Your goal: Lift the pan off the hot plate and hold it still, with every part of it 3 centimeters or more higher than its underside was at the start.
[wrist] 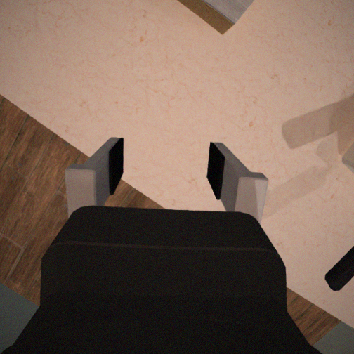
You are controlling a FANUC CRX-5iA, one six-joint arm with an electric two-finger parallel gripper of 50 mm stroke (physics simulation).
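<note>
The end of the pan's black handle [341,271] shows at the lower right edge of the wrist view. The pan's body does not show, and the hot plate cannot be made out for certain. My gripper [165,157] is open with nothing between its fingers. It hangs above the table near its edge, with the handle off to the right of the right finger and apart from it.
The pale speckled table top [165,80] runs diagonally to its edge, with brown wood flooring [30,165] beyond. A corner of a block with a grey top [227,9] shows at the top. Shadows lie on the table at the right.
</note>
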